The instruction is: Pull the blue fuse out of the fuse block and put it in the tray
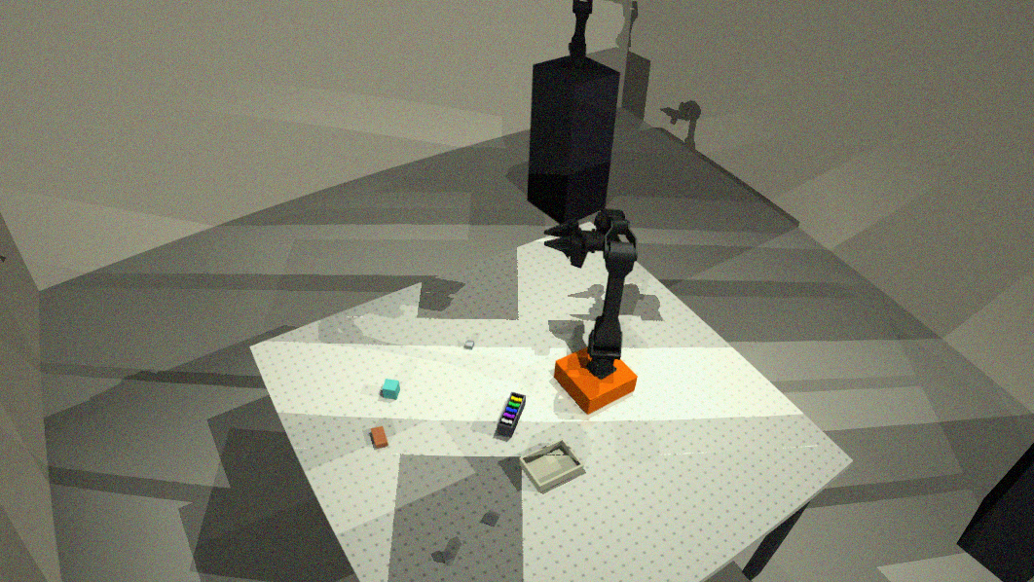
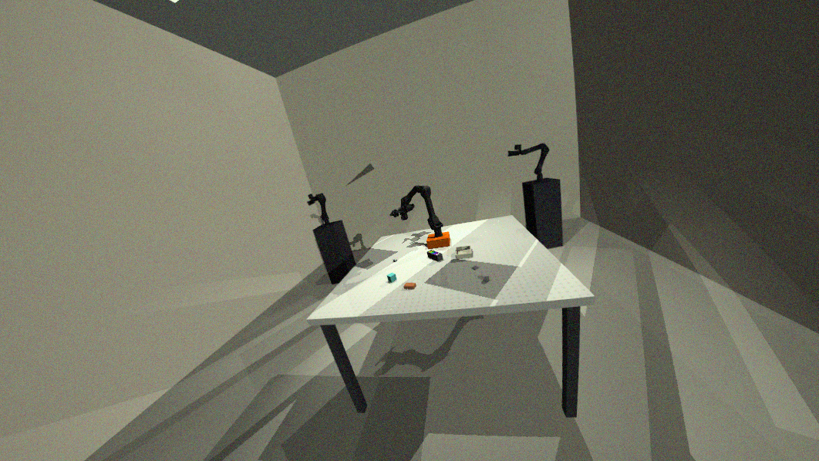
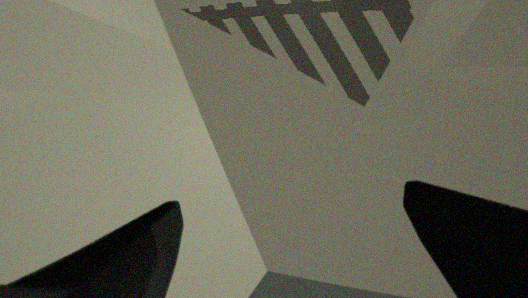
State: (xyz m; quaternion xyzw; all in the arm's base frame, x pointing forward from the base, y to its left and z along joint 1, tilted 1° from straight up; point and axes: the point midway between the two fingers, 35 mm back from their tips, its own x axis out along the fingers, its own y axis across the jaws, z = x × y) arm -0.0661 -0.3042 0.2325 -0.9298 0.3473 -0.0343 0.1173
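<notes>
Right now my gripper tip is 320 mm short of the blue fuse, 280 mm to the right of it and 270 mm above it. From my gripper tip the other things lie so: green fuse (310 mm ahead, 260 mm to the left, 270 mm below); then purple fuse (340 mm ahead, 290 mm to the left, 270 mm below); then yellow fuse (290 mm ahead, 250 mm to the left, 270 mm below).
</notes>
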